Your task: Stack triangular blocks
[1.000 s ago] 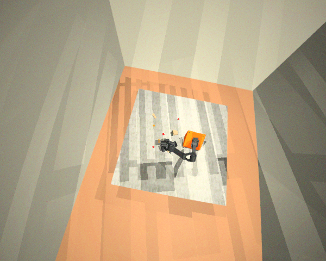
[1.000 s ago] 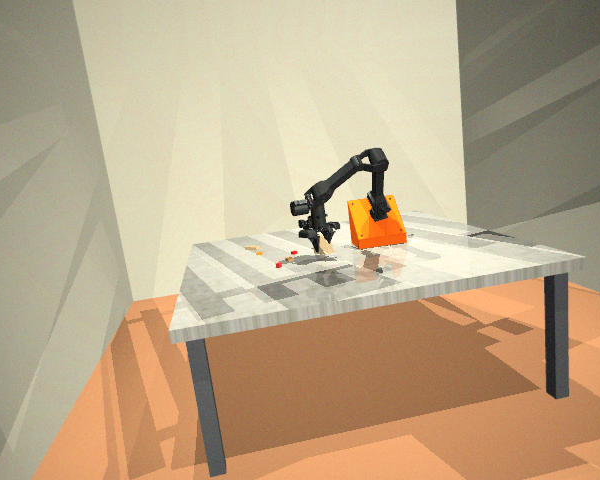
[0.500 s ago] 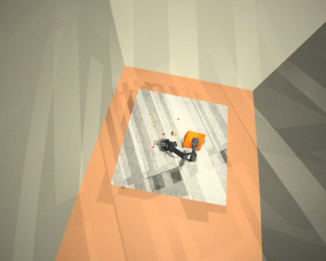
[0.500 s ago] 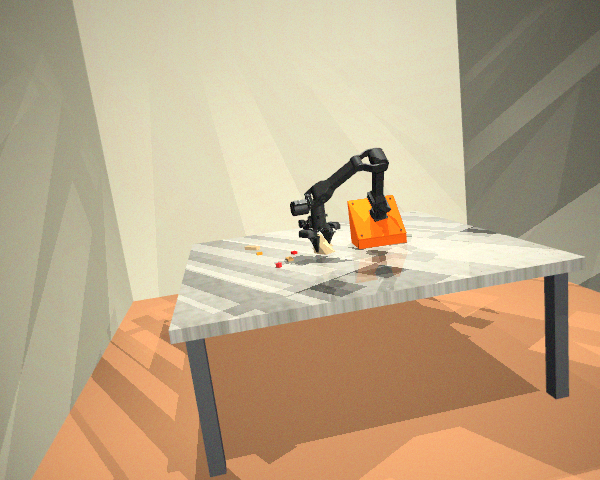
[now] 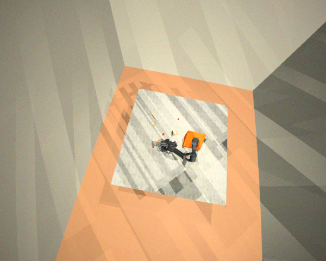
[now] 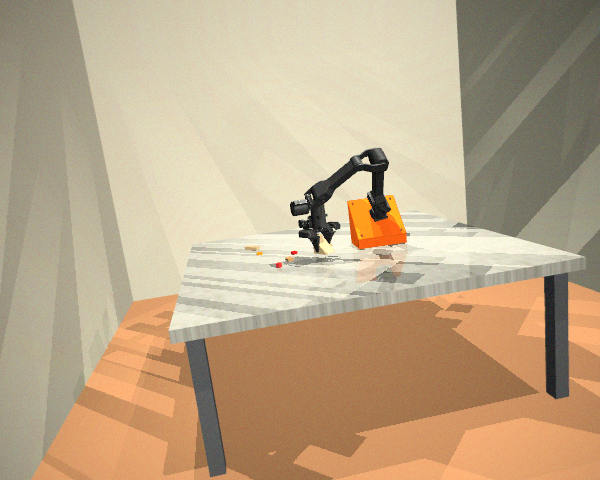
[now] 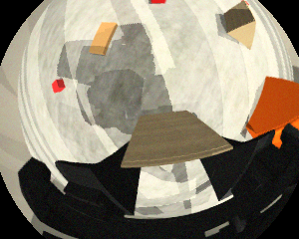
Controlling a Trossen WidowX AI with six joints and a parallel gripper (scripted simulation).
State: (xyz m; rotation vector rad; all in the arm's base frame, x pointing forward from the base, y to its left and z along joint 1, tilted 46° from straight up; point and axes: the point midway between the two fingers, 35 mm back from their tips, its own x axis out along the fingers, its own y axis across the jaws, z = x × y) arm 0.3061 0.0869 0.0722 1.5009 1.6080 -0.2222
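Right now my gripper tip is 1 cm below the tan triangular block. Round my gripper tip: yellow piece 28 cm to the right, 21 cm ahead, 3 cm below; then flat tan piece 42 cm to the right, 22 cm ahead, 3 cm below.
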